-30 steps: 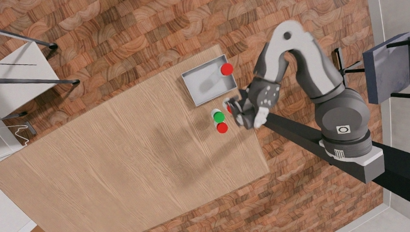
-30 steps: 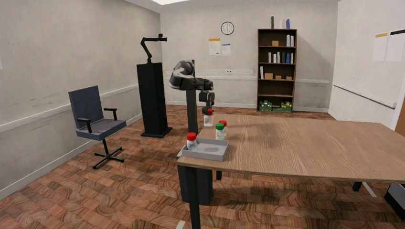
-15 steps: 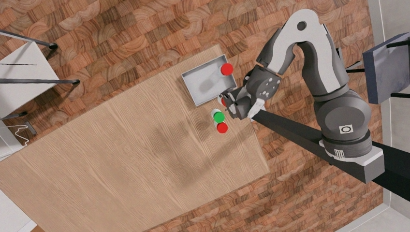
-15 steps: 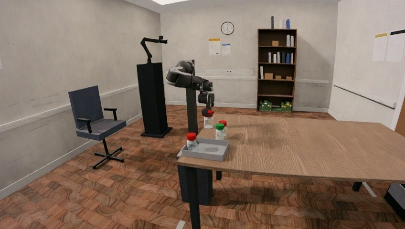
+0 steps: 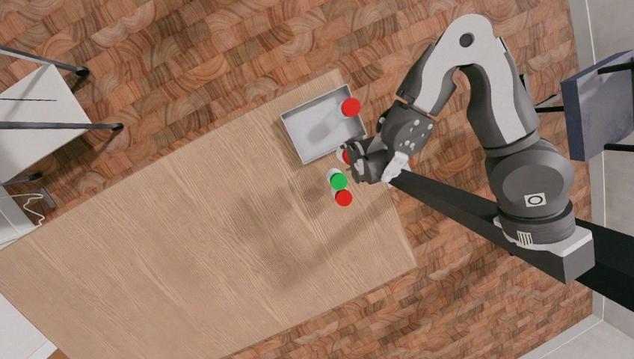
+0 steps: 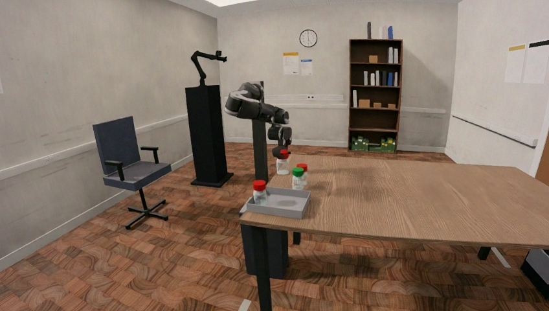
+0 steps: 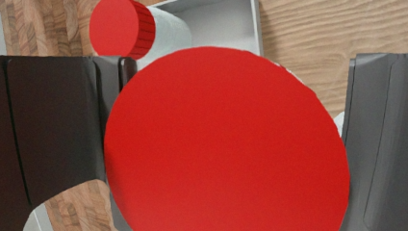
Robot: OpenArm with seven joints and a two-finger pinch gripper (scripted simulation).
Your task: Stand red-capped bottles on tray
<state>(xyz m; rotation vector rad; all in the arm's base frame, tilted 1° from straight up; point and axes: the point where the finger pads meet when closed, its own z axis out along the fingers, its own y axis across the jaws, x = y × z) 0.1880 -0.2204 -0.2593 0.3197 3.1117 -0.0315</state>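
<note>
The grey tray is 190 mm below my hand, 100 mm to the right of it and 10 mm ahead of it. From my hand the other things lie so: green-capped bottle: 160 mm below, 80 mm to the left, 60 mm ahead.
</note>
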